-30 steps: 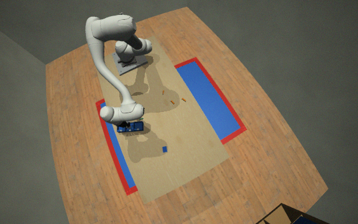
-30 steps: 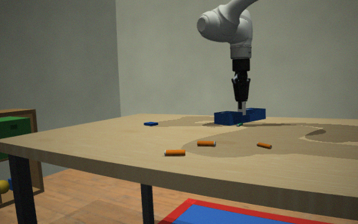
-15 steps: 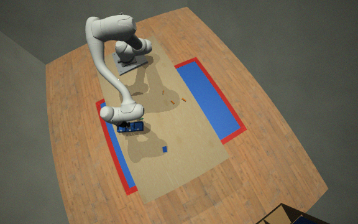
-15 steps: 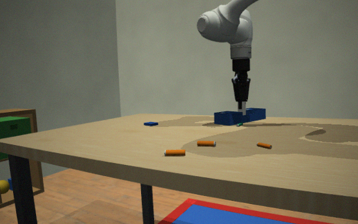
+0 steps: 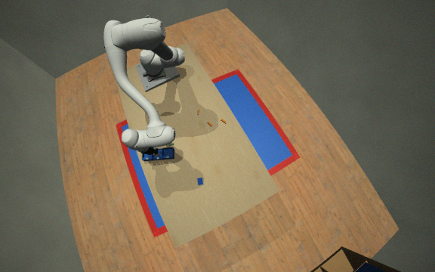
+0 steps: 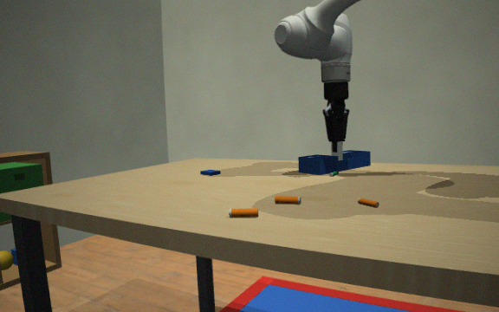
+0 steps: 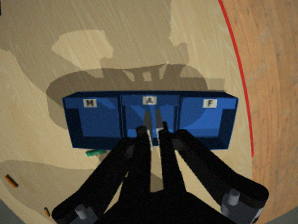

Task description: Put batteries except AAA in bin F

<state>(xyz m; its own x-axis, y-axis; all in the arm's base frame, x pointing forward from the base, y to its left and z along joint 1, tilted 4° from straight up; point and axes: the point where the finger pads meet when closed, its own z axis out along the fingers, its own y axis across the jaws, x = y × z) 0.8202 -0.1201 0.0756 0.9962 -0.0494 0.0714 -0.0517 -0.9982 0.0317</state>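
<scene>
My gripper is now 1 cm to the right of the joined blue bins and 3 cm above it. The rest, counted from my hand: small green battery: 5 cm behind, 13 cm to the left, 5 cm below; small flat blue block: 29 cm ahead, 27 cm to the left, 5 cm below.
</scene>
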